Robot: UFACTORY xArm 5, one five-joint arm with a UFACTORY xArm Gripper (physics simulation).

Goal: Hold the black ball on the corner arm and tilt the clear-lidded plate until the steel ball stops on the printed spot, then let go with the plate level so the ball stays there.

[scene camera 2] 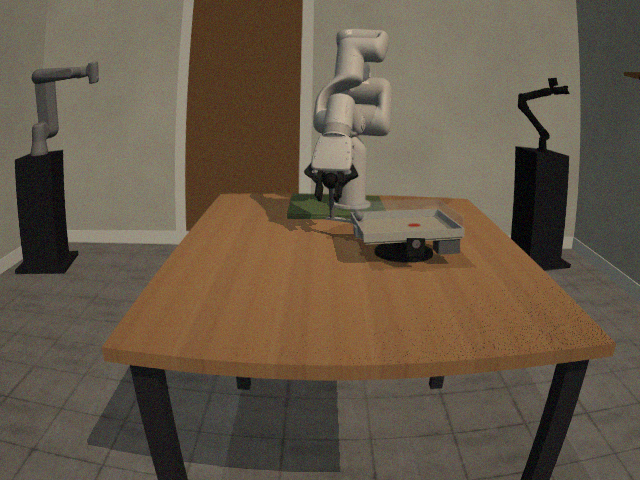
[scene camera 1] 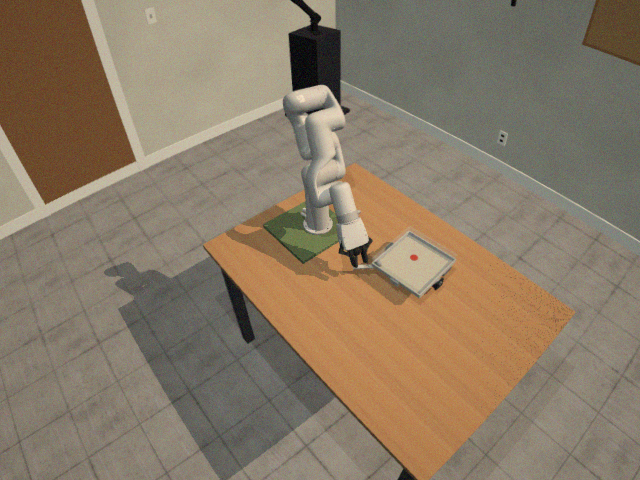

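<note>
The clear-lidded plate (scene camera 1: 405, 273) (scene camera 2: 391, 227) stands on a pivot with a black round base (scene camera 2: 385, 252). In scene camera 2 its front edge looks slightly lower at the left. The red printed spot (scene camera 1: 414, 257) (scene camera 2: 414, 225) is near the plate's middle. The steel ball (scene camera 1: 378, 263) (scene camera 2: 359, 215) looks to be at the plate's corner nearest the gripper, away from the spot. The corner arm (scene camera 1: 364, 266) (scene camera 2: 339, 219) runs from that corner to an upright stem (scene camera 2: 331, 205). My gripper (scene camera 1: 360, 259) (scene camera 2: 328, 195) points down, shut on the black ball (scene camera 2: 330, 179) above the stem.
The robot's base stands on a green mat (scene camera 1: 289, 232) (scene camera 2: 300, 210) at the back of the wooden table (scene camera 1: 361, 330) (scene camera 2: 289, 310). A grey block (scene camera 2: 446, 245) hangs under the plate's right side. Other arms stand on black pedestals (scene camera 2: 40, 211) (scene camera 2: 540, 201) beyond the table.
</note>
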